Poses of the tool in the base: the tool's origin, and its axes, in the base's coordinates. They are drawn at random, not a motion.
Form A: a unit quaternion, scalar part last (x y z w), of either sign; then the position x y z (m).
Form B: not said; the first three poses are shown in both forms.
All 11 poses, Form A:
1: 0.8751, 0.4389, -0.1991, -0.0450, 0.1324, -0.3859, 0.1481
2: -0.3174, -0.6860, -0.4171, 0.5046, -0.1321, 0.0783, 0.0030
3: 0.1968, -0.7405, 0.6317, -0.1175, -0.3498, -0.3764, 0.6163
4: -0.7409, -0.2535, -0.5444, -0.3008, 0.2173, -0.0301, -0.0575
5: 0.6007, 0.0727, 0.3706, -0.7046, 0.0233, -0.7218, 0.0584
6: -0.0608, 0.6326, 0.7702, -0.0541, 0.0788, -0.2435, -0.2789
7: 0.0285, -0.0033, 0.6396, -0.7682, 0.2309, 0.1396, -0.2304
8: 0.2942, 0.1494, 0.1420, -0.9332, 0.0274, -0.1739, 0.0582
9: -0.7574, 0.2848, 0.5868, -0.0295, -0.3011, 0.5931, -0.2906
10: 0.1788, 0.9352, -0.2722, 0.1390, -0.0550, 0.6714, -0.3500
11: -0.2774, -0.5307, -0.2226, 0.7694, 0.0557, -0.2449, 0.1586
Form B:
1: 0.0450, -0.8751, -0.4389, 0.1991, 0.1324, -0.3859, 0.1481
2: 0.5046, -0.3174, -0.6860, -0.4171, -0.1321, 0.0783, 0.0030
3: 0.1175, -0.1968, 0.7405, -0.6317, -0.3498, -0.3764, 0.6163
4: 0.3008, 0.7409, 0.2535, 0.5444, 0.2173, -0.0301, -0.0575
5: 0.7046, -0.6007, -0.0727, -0.3706, 0.0233, -0.7218, 0.0584
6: 0.0541, 0.0608, -0.6326, -0.7702, 0.0788, -0.2435, -0.2789
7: 0.7682, -0.0285, 0.0033, -0.6396, 0.2309, 0.1396, -0.2304
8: 0.9332, -0.2942, -0.1494, -0.1420, 0.0274, -0.1739, 0.0582
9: 0.0295, 0.7574, -0.2848, -0.5868, -0.3011, 0.5931, -0.2906
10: 0.1390, 0.1788, 0.9352, -0.2722, -0.0550, 0.6714, -0.3500
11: 0.7694, -0.2774, -0.5307, -0.2226, 0.0557, -0.2449, 0.1586
